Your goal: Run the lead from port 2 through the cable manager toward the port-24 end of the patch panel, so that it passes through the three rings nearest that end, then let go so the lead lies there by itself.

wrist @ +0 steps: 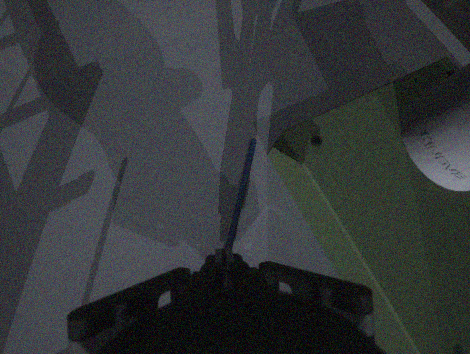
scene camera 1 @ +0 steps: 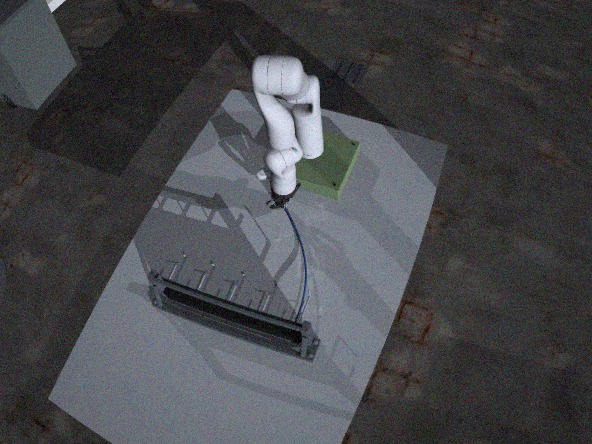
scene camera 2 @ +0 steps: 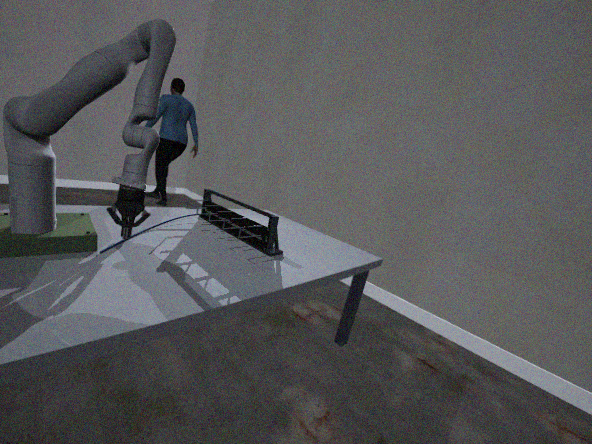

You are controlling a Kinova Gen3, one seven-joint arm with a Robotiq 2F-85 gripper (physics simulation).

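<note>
The blue lead (scene camera 1: 304, 255) (scene camera 2: 165, 220) (wrist: 243, 187) leaves the near-right end of the black patch panel (scene camera 1: 306, 336) (scene camera 2: 272, 235) in scene camera 1 and arcs above the table to my gripper (scene camera 1: 283, 205) (scene camera 2: 126, 236) (wrist: 223, 260). My gripper points down near the table, shut on the lead close to its free end; a short tail sticks out past the fingertips. Several metal rings (scene camera 1: 232, 291) line the panel's side facing the arm. The rings toward the left end in scene camera 1 hold no lead. Whether the lead passes inside the rightmost ring is unclear.
The arm's green base block (scene camera 1: 327, 175) (scene camera 2: 60, 244) (wrist: 350, 165) stands right beside the gripper. The grey table (scene camera 1: 125, 390) (scene camera 2: 320, 257) carries the panel and many shadows. A person in a blue top (scene camera 2: 175, 117) stands behind the table.
</note>
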